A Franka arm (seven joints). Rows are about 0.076 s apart.
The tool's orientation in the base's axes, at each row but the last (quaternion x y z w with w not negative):
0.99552 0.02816 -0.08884 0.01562
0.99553 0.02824 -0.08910 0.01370
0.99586 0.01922 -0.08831 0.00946
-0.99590 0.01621 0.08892 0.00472
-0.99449 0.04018 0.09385 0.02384
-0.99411 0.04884 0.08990 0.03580
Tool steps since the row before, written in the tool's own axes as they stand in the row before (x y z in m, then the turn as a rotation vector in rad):
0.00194 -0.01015 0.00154 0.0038 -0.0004 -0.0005
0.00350 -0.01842 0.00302 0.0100 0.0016 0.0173
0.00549 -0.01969 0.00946 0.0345 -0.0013 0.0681
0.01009 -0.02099 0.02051 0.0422 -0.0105 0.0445
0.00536 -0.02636 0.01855 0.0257 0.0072 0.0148
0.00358 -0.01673 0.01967 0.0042 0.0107 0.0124
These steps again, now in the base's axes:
0.00104 0.01018 -0.00212 0.0038 0.0006 -0.0002
0.00182 0.01847 -0.00400 0.0069 -0.0016 -0.0188
0.00295 0.01966 -0.01058 0.0219 0.0010 -0.0731
0.00699 0.02091 -0.02184 0.0340 0.0097 -0.0512
0.00405 0.02686 -0.01816 0.0218 -0.0083 -0.0197
0.00179 0.01786 -0.01891 0.0008 -0.0100 -0.0136

